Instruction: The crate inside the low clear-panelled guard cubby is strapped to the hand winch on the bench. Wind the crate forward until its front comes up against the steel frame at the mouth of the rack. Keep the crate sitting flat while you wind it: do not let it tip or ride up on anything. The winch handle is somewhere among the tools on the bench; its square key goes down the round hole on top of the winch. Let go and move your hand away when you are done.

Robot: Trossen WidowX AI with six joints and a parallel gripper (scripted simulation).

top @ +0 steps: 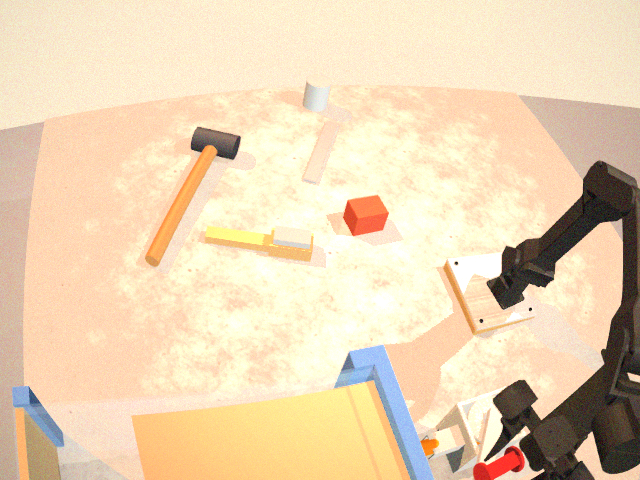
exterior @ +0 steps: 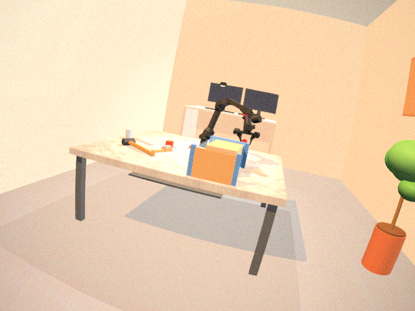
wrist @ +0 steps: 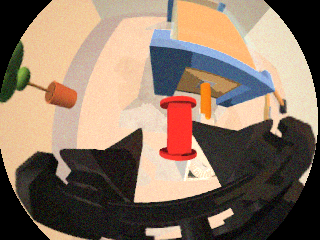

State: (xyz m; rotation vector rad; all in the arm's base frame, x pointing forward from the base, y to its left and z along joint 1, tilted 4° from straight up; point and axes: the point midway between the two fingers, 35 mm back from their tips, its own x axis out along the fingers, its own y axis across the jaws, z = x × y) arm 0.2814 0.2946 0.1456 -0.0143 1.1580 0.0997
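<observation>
Now: the red knob 1 cm to the right of my gripper tip. From my gripper tip the other things lie so: crank handle (3 cm behind, 4 cm to the right, 3 cm below); yellow hand tool (7 cm ahead, 55 cm to the right, 12 cm below); hand winch (8 cm behind, 9 cm to the right, 10 cm below).
</observation>
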